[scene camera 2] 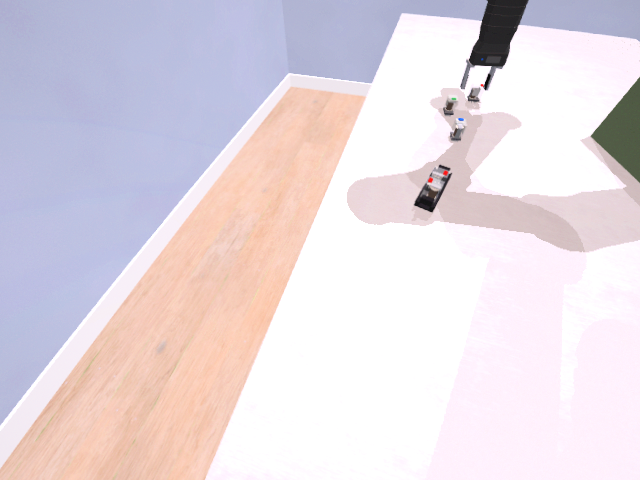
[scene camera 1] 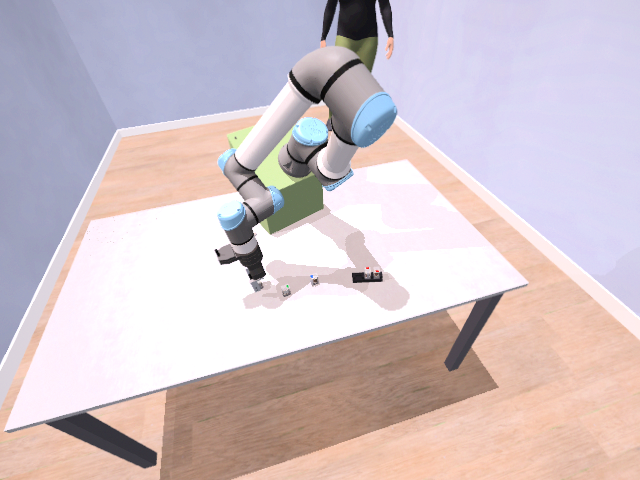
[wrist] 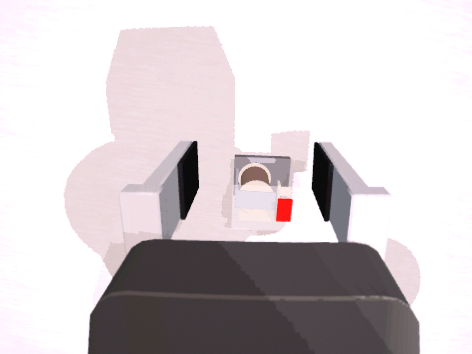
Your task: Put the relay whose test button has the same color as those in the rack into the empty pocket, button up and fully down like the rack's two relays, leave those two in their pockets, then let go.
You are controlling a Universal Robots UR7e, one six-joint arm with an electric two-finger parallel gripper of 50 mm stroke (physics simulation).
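Frame: origin at the arm's base, x ahead, y left, z up, level; millimetres.
Seen in the pictures: gripper, fingertip midpoint: (scene camera 2: 473, 88) (scene camera 1: 255, 284) (wrist: 255, 165); arm's base at its link origin: (scene camera 1: 296, 160).
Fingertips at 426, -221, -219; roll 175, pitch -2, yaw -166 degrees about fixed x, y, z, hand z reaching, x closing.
Note:
Pixels of each thing's top centre, then the offset from my fingertips to it, as dx, dy, dz.
- relay with a red test button, top centre: (wrist: 265, 210) (scene camera 2: 479, 84) -7, +12, +16
- black rack at its top centre: (scene camera 2: 436, 182) (scene camera 1: 367, 274) +39, +394, -5
- relay with a green button, top centre: (scene camera 2: 453, 96) (scene camera 1: 285, 286) +46, +102, +16
- relay with a blue button, top centre: (scene camera 2: 461, 121) (scene camera 1: 313, 275) +19, +206, +16
A relay with a red test button (scene camera 2: 474, 94) (wrist: 256, 201) stands upright on the table, button up. My gripper (scene camera 1: 255, 284) (scene camera 2: 475, 87) (wrist: 255, 165) is open and empty, over this relay; in the wrist view the relay shows between the two fingers, with a gap on each side. In scene camera 1 the fingers largely hide it. The black rack (scene camera 1: 357, 280) (scene camera 2: 424, 208) holds two upright relays with red buttons, one relay (scene camera 1: 367, 273) in its middle pocket and one relay (scene camera 1: 376, 274) in an end pocket. The empty pocket is at the end towards my gripper.
A relay with a green button (scene camera 1: 285, 290) (scene camera 2: 449, 105) and a relay with a blue button (scene camera 1: 314, 280) (scene camera 2: 458, 129) stand upright between my gripper and the rack. The green base block (scene camera 1: 297, 206) (scene camera 2: 628, 129) carries the arm. A person (scene camera 1: 356, 23) stands behind the arm.

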